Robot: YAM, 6 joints.
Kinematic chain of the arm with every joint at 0, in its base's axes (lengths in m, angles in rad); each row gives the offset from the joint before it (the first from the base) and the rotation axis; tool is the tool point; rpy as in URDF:
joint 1: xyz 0 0 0.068 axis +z
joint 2: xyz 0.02 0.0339 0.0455 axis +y
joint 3: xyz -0.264 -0.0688 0 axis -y
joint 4: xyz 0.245 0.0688 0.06 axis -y
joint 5: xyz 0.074 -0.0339 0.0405 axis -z
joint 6: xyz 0.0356 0 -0.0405 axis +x
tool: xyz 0 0 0 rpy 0 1.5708 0
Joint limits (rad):
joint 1: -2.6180..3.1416
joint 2: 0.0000..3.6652
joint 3: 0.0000..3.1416
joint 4: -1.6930..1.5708
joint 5: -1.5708..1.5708
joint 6: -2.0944..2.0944
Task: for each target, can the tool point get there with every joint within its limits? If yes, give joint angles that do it. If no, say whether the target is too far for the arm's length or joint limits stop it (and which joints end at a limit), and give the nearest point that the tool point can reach.
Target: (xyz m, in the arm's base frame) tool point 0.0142 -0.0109 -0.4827
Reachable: no: joint limits stop it (at a limit: joint 2) | nearest point 0.0695 -0.0533 -0.3425 | short by 0.157 m
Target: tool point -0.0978 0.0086 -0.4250
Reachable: no: joint limits stop it (at a limit: joint 2) | nearest point -0.1226 0.0108 -0.3578 | short by 0.072 m
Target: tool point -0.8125 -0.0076 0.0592
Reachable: no: too far | nearest point -0.6444 -0.0013 0.0707 | short by 0.169 m
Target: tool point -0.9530 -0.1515 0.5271
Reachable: no: too far | nearest point -0.5903 -0.0118 0.3663 | short by 0.421 m
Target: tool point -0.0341 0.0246 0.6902
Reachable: yes | joints -1.2402 1.1553 2.1615 0.8496 0.7488 -1.2007
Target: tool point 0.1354 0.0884 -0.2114
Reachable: yes | joints 0.5407 3.0863 0.8955 0.3552 -0.1719 -1.0387
